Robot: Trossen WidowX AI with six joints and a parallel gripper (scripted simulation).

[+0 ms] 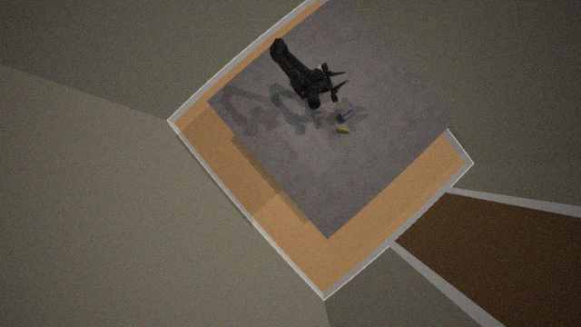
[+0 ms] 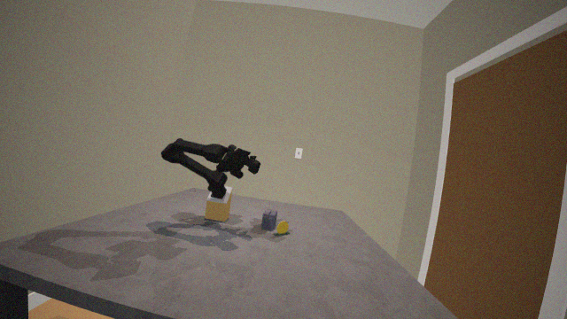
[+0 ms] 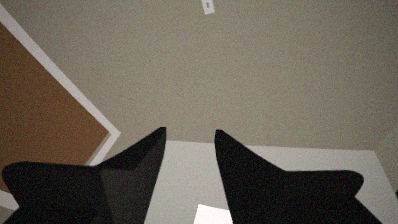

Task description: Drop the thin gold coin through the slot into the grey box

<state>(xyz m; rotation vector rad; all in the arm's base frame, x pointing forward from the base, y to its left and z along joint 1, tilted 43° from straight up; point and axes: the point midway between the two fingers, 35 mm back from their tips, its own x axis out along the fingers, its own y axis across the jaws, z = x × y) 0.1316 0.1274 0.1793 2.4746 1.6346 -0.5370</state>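
My gripper tip is 210 mm short of the gold coin, 60 mm to the left of it and 320 mm above it.
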